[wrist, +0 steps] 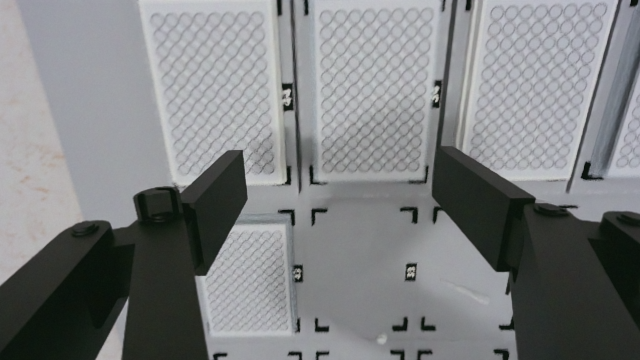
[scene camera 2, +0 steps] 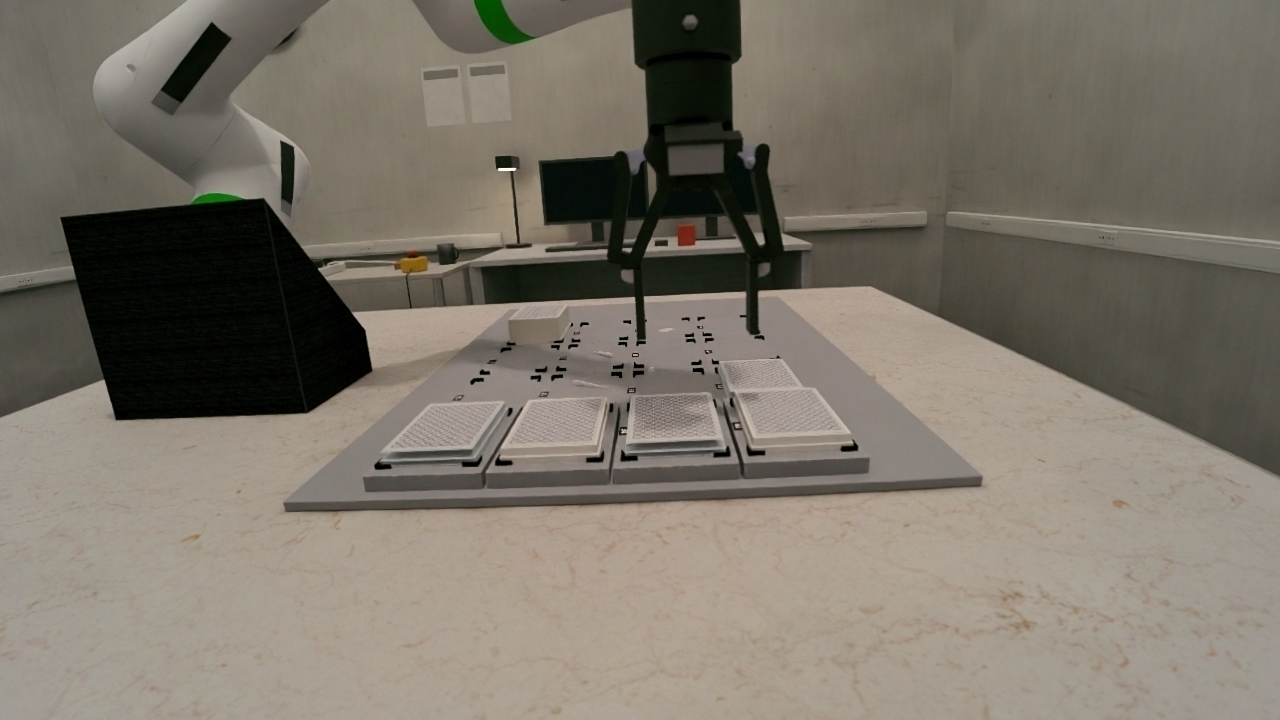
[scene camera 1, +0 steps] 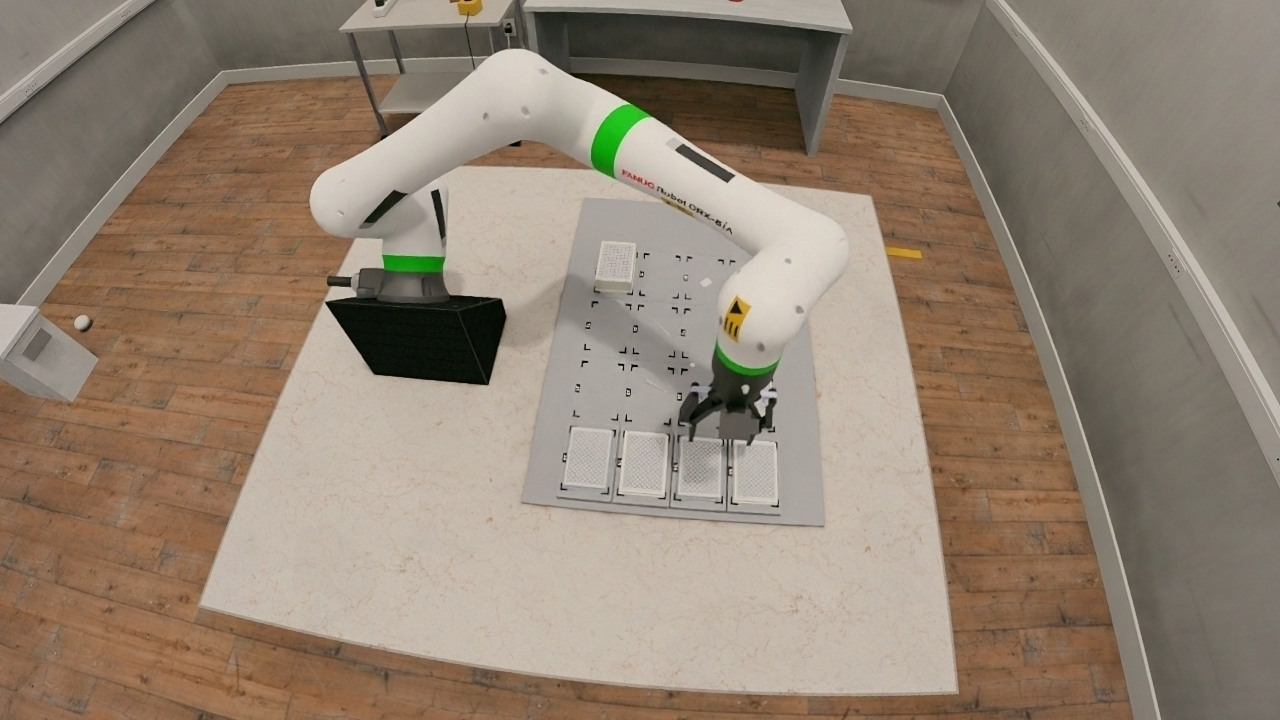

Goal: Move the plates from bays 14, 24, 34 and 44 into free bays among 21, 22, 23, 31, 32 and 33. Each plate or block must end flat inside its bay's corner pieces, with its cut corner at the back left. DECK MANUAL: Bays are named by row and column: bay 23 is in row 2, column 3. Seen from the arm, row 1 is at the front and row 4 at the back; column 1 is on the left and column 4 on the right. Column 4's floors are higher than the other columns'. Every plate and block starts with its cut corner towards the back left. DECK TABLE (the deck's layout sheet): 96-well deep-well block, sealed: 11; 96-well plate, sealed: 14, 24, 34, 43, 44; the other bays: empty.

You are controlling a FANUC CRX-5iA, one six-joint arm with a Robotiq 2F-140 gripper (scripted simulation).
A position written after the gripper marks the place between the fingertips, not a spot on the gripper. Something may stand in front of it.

In view: the gripper (scene camera 2: 696, 335), a deep-well block (scene camera 2: 539, 324), a plate (scene camera 2: 678, 425), a plate (scene camera 2: 760, 374) and a bay 44 (scene camera 2: 819, 463).
The deep-well block is seen too in scene camera 1 (scene camera 1: 615, 270). The gripper is seen too in the wrist view (wrist: 339, 173) and in scene camera 1 (scene camera 1: 719, 438). The wrist view does not show the deep-well block: it is out of frame.
